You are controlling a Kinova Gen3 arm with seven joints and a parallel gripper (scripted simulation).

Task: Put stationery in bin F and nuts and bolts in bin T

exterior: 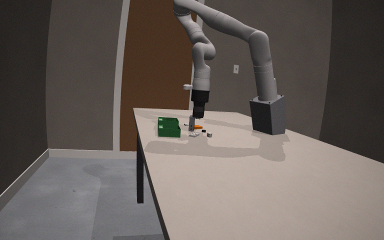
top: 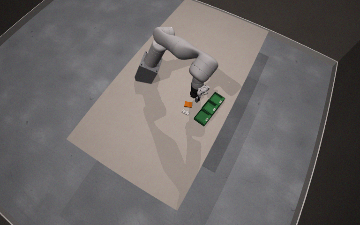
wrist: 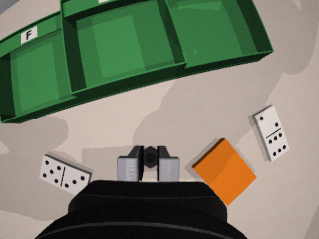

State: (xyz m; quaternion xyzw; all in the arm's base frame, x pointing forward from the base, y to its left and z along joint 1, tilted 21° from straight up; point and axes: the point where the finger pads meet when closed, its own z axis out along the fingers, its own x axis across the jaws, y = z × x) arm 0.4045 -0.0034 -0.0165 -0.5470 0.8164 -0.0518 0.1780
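My hand is 100 mm short of the green three-compartment bin and 10 mm to the left of it. The rest, counted from my hand: orange flat block 40 mm behind, 60 mm to the right, 10 mm below; die 50 mm behind, 100 mm to the left, 10 mm below.
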